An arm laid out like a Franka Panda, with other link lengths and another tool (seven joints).
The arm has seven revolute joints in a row. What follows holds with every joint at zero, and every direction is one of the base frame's. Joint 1 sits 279.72 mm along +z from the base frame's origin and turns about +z. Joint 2 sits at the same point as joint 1 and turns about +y. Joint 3 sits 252.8 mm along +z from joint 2 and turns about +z. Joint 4 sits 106.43 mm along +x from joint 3 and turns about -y. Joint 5 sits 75.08 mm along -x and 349.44 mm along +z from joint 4 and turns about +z. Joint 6 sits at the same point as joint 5 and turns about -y. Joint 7 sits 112.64 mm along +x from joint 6 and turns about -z. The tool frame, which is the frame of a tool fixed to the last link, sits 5 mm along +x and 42 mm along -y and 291.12 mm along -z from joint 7; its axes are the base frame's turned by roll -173, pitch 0 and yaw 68.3 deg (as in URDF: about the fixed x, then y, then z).
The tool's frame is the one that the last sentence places.
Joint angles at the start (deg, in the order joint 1, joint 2, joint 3, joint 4, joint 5, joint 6, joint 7): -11.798 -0.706 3.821 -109.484 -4.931 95.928 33.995
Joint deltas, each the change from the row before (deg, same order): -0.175 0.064 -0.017 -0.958 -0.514 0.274 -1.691; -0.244 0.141 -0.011 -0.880 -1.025 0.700 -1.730; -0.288 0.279 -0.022 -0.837 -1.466 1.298 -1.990; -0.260 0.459 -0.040 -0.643 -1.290 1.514 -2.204; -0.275 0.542 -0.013 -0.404 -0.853 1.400 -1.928; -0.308 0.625 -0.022 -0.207 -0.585 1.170 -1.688
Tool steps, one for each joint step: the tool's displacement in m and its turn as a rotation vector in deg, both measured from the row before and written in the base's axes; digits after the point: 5 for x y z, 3 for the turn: -0.00394 -0.00406 -0.00647 0.040 0.906 1.640; -0.00170 -0.00720 -0.00583 -0.440 0.574 1.840; 0.00137 -0.00994 -0.00591 -0.797 0.197 2.294; 0.00356 -0.00906 -0.00618 -0.573 0.017 2.522; 0.00417 -0.00679 -0.00582 -0.243 -0.081 2.120; 0.00372 -0.00580 -0.00565 -0.049 -0.017 1.725
